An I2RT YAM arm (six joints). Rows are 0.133 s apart.
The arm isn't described. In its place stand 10 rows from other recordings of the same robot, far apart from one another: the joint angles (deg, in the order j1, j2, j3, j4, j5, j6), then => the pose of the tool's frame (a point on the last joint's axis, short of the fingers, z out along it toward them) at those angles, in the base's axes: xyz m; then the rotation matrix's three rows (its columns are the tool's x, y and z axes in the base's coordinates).
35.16 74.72 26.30 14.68 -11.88 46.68 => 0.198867 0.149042 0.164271; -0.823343 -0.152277 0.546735; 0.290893 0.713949 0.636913; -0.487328 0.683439 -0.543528
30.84 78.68 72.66 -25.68 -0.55 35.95 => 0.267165 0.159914 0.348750; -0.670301 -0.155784 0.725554; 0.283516 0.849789 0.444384; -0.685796 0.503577 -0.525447
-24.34 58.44 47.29 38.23 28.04 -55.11 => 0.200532 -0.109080 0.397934; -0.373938 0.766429 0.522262; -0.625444 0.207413 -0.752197; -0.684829 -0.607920 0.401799
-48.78 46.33 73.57 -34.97 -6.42 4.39 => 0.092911 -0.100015 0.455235; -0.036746 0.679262 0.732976; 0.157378 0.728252 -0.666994; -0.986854 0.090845 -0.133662
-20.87 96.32 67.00 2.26 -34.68 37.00 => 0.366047 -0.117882 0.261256; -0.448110 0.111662 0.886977; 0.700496 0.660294 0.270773; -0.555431 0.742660 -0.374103
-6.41 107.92 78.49 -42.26 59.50 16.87 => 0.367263 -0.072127 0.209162; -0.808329 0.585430 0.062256; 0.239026 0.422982 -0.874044; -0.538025 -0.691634 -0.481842
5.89 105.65 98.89 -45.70 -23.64 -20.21 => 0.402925 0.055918 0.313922; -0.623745 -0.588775 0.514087; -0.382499 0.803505 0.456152; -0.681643 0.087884 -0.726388
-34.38 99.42 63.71 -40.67 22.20 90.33 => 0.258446 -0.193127 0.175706; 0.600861 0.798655 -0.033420; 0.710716 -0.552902 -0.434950; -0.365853 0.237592 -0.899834
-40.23 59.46 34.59 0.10 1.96 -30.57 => 0.176993 -0.151324 0.246366; -0.615755 0.413494 0.670722; -0.144871 0.777314 -0.612205; -0.774505 -0.474137 -0.418732
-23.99 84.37 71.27 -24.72 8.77 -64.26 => 0.301636 -0.140175 0.312188; -0.704365 -0.282331 0.651275; -0.660960 0.595436 -0.456715; -0.258848 -0.752160 -0.606014
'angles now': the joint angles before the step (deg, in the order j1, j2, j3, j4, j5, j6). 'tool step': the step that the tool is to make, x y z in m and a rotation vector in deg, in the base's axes. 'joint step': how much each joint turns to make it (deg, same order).
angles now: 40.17, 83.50, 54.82, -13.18, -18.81, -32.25
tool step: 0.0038, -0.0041, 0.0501, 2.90, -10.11, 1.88
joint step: -0.98, -3.60, 5.82, -1.50, 0.34, -5.36
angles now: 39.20, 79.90, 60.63, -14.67, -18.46, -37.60
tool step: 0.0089, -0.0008, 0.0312, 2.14, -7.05, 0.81
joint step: -1.14, -0.10, 4.92, 0.71, -0.26, -3.53
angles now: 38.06, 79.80, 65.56, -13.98, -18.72, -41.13
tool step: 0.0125, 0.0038, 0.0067, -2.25, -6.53, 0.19
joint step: -0.62, 2.20, 2.63, 1.60, 1.93, -5.78
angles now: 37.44, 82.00, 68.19, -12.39, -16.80, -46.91
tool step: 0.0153, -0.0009, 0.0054, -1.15, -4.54, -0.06
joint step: -1.66, 2.19, 2.46, 1.50, 0.11, -4.14
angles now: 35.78, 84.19, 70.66, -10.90, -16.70, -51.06
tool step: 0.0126, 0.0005, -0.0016, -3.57, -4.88, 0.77
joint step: -1.06, 2.21, 1.60, 0.78, 0.70, -6.23
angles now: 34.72, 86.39, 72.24, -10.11, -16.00, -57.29
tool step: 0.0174, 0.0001, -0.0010, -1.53, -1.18, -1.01
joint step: -1.49, 3.15, 2.98, -0.26, 0.36, -2.03
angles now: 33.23, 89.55, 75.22, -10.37, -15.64, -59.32
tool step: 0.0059, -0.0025, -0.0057, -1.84, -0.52, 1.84
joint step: -0.98, 1.07, 0.29, -0.63, -1.76, -2.99
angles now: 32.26, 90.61, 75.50, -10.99, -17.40, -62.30
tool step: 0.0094, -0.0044, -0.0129, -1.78, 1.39, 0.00
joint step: -1.41, 1.77, -0.17, -0.62, -0.89, -1.42
